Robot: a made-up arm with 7 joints. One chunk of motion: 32 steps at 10 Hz.
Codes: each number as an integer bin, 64 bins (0 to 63) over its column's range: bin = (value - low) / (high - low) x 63, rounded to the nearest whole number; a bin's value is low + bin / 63 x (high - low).
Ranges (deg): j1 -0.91..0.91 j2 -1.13..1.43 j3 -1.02..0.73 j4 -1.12..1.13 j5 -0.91..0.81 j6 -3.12..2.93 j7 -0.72..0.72
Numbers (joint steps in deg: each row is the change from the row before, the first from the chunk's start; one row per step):
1: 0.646 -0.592 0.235 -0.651 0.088 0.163 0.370
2: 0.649 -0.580 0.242 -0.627 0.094 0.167 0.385
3: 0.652 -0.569 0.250 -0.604 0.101 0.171 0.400
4: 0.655 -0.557 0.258 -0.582 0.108 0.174 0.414
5: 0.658 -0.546 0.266 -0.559 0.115 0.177 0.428
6: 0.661 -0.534 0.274 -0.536 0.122 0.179 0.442
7: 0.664 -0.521 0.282 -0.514 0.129 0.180 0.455
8: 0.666 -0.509 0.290 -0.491 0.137 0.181 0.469
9: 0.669 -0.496 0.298 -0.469 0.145 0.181 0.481
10: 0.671 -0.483 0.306 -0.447 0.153 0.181 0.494
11: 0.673 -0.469 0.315 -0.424 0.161 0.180 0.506
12: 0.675 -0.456 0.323 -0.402 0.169 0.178 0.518
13: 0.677 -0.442 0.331 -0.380 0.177 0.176 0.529
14: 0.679 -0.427 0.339 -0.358 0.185 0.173 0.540
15: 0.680 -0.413 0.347 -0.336 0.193 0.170 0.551
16: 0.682 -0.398 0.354 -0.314 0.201 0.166 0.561
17: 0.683 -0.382 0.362 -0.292 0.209 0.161 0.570
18: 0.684 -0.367 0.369 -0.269 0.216 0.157 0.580
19: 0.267 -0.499 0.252 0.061 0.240 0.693 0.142
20: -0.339 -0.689 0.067 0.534 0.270 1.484 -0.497
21: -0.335 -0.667 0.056 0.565 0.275 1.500 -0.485
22: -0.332 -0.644 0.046 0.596 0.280 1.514 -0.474
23: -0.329 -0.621 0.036 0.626 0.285 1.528 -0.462
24: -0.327 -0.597 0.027 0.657 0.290 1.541 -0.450
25: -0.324 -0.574 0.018 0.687 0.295 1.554 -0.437
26: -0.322 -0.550 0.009 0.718 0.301 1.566 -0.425
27: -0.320 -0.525 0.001 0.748 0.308 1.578 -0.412
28: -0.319 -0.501 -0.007 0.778 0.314 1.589 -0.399
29: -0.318 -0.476 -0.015 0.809 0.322 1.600 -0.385
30: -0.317 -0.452 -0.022 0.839 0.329 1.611 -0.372
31: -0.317 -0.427 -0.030 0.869 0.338 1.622 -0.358
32: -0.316 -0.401 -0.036 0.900 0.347 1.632 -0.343
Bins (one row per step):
1: 54 13 45 13 37 34 48
2: 54 14 45 14 37 34 48
3: 54 14 46 14 37 34 49
4: 54 14 46 15 37 34 50
5: 54 14 46 16 38 34 50
6: 54 15 47 16 38 34 51
7: 54 15 47 17 38 34 51
8: 55 15 47 18 38 34 52
9: 55 16 47 18 39 34 53
10: 55 16 48 19 39 34 53
11: 55 16 48 19 39 34 54
12: 55 17 48 20 40 34 54
13: 55 17 49 21 40 34 55
14: 55 17 49 21 40 34 55
15: 55 18 49 22 40 34 56
16: 55 18 49 23 41 34 56
17: 55 18 50 23 41 34 56
18: 55 19 50 24 41 34 57
19: 41 16 46 33 42 40 38
20: 20 11 39 46 43 48 10
21: 20 11 39 47 43 48 10
22: 20 12 38 48 44 48 11
23: 20 13 38 49 44 48 11
24: 20 13 38 50 44 49 12
25: 20 14 37 51 44 49 12
26: 20 14 37 51 44 49 13
27: 20 15 37 52 45 49 13
28: 20 15 36 53 45 49 14
29: 20 16 36 54 45 49 15
30: 21 17 36 55 45 49 15
31: 21 17 36 56 46 49 16
32: 21 18 35 57 46 49 16

